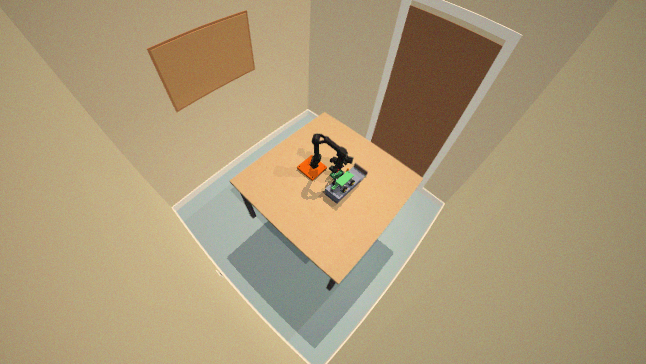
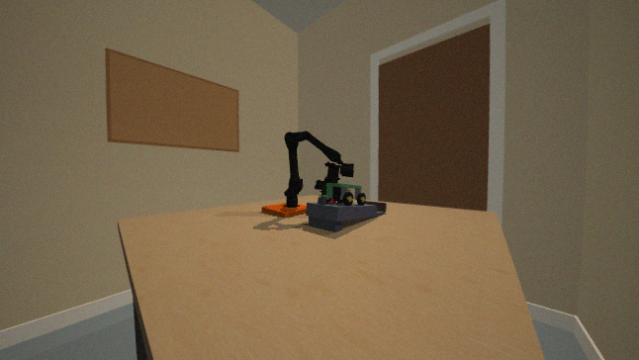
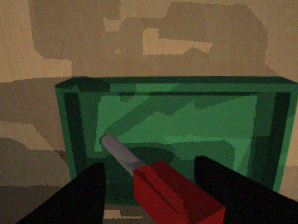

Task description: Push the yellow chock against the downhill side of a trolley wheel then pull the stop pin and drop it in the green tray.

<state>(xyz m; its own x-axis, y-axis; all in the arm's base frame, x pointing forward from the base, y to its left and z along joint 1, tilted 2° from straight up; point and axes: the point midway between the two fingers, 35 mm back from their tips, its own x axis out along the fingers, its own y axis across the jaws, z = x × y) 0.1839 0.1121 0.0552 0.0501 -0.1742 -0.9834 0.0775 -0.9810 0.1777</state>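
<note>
Now: gripper tip 8 cm short of the yellow chock, 4 cm to the right of it and 4 cm below it. Also, from my gripper tip: red-headed stop pin: right at my gripper tip; trolley: 15 cm ahead, 5 cm to the right, 7 cm above; grey ramp: 15 cm ahead, 5 cm to the right, 1 cm above.
</note>
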